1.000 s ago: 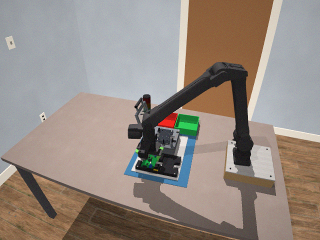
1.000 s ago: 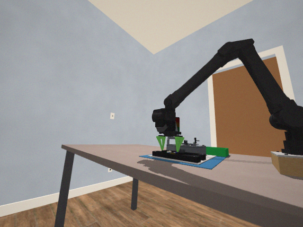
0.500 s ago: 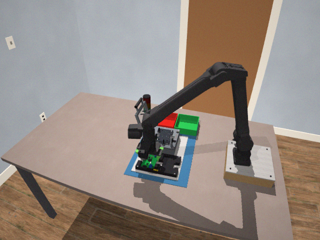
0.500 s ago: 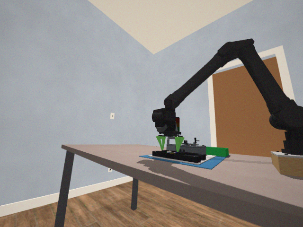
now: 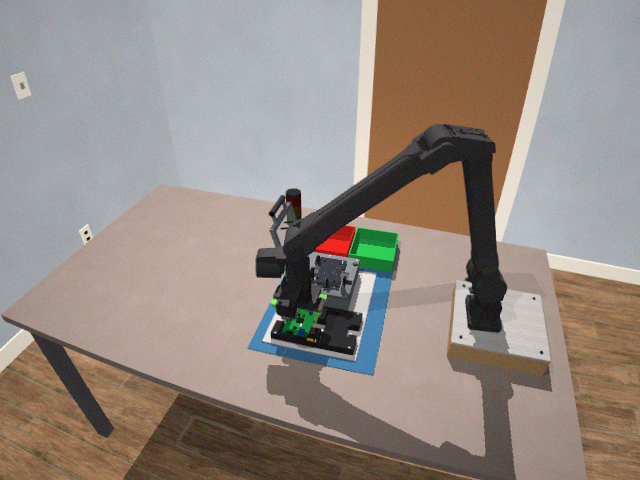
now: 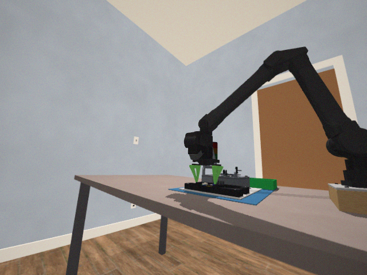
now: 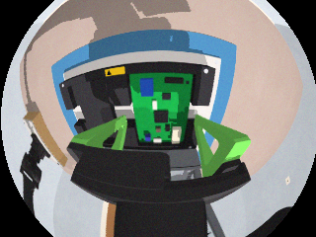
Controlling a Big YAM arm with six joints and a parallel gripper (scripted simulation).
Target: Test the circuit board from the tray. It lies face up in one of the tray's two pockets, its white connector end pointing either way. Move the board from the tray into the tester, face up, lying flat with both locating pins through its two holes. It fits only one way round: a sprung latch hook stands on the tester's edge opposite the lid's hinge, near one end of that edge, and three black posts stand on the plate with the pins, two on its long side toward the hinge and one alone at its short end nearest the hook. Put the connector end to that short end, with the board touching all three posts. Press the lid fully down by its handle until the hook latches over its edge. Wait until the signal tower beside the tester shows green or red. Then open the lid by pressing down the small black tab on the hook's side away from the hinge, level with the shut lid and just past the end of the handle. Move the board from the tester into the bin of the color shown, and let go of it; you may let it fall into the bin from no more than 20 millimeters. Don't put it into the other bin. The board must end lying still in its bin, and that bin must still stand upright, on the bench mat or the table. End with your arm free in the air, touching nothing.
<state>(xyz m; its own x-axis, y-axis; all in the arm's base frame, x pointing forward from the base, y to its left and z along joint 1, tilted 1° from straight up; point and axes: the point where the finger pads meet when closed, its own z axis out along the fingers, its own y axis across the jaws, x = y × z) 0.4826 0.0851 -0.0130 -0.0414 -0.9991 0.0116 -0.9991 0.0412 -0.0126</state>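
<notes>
The green circuit board is 2 cm below my hand. From my hand the other things lie so: red bin (37 cm to the right, 2 cm below, 1 cm behind); then tester plate (16 cm to the right, 4 cm behind, 3 cm above); then tester lid (17 cm to the right, 14 cm above, 8 cm ahead).
</notes>
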